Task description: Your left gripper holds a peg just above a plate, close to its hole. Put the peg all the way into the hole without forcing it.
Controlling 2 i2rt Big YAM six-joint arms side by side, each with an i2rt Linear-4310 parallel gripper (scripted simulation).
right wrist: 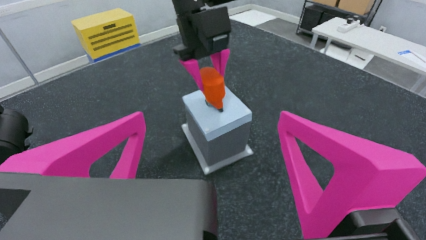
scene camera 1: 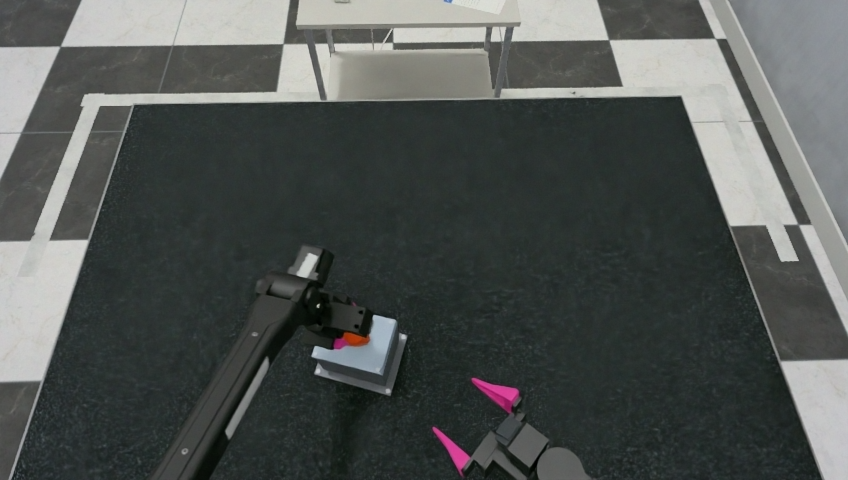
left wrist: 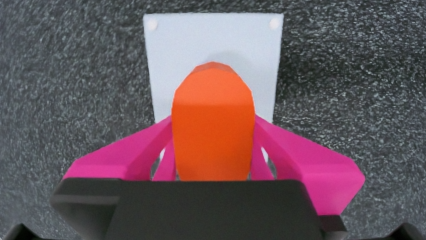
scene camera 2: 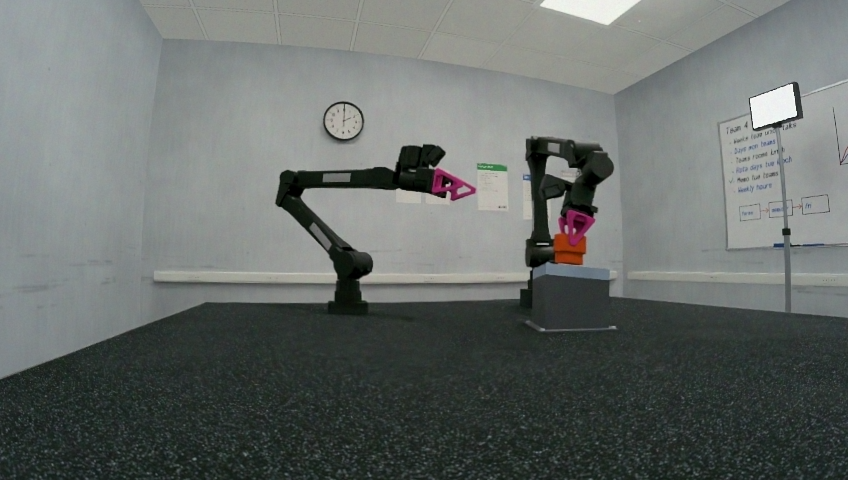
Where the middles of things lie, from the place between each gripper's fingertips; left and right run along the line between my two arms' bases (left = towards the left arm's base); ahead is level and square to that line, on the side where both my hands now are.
I see the light blue plate [scene camera 1: 367, 358] 1 cm ahead of my left hand, 1 cm to the right of it and 8 cm below it. The rest, counted from my left hand: grey block [scene camera 2: 560, 304] (1 cm ahead, 1 cm to the right, 12 cm below); orange peg [scene camera 2: 566, 253] (2 cm below).
Now: right hand [scene camera 1: 453, 403] 170 mm short of the orange peg, 200 mm to the right of it and 170 mm above it. The rest, counted from my right hand: grey block (180 mm ahead, 190 mm to the left, 270 mm below); light blue plate (180 mm ahead, 190 mm to the left, 230 mm below).
